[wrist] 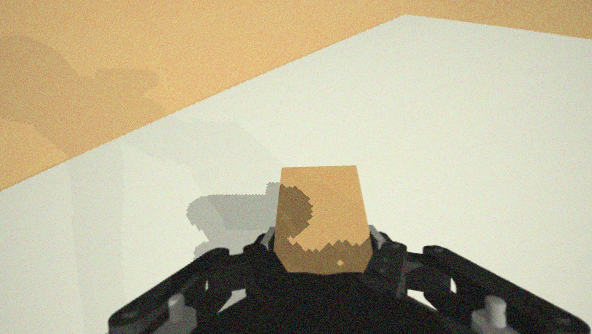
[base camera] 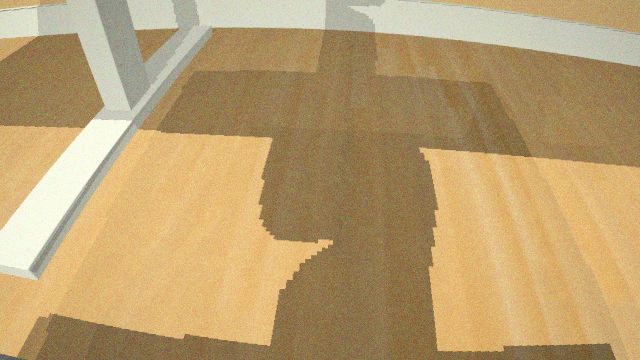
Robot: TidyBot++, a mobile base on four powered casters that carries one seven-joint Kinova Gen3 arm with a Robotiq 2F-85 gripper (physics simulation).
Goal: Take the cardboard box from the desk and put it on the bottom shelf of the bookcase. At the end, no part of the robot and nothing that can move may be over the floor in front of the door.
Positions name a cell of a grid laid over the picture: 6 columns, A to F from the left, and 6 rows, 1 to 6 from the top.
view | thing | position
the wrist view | my gripper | D5
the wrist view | cardboard box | D5
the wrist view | white desk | E3
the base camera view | white desk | B2
